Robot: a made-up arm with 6 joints.
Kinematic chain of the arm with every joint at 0, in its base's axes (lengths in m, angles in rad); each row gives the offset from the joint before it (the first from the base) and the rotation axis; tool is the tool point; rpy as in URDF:
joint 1: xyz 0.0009 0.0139 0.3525 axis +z
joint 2: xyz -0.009 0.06 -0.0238 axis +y
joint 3: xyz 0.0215 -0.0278 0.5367 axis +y
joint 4: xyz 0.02 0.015 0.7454 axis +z
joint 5: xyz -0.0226 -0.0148 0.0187 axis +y
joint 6: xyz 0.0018 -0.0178 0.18 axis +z
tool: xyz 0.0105 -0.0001 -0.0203 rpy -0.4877 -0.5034 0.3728
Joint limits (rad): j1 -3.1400..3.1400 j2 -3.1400..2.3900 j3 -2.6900..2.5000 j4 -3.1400..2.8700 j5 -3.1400..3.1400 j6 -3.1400..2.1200
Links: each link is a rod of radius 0.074 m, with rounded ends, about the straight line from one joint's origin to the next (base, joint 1, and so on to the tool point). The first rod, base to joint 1, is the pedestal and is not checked.
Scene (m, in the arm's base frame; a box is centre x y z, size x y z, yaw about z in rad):
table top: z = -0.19
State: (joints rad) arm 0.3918 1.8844 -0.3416 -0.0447 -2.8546 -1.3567
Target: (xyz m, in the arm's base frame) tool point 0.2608 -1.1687 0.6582
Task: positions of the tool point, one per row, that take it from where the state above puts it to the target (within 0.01 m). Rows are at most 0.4 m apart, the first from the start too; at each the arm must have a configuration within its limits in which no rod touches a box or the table.
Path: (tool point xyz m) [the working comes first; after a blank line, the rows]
Joints at the target: 1.7799 -0.9424 -0.4279 0.0732 -1.6012 -1.2802
Straight joint move there: clear.

1: 0.9394 0.5730 0.5531
2: 0.7657 0.6276 0.8750
3: 0.5351 0.5811 1.1511
4: 0.2925 0.4261 1.3575
5: 0.0832 0.1750 1.4760
6: -0.0555 -0.1419 1.4956
7: -0.1011 -0.4809 1.4139
8: -0.0502 -0.7936 1.2368
9: 0.0813 -1.0344 0.9779
10: 0.2608 -1.1687 0.6582

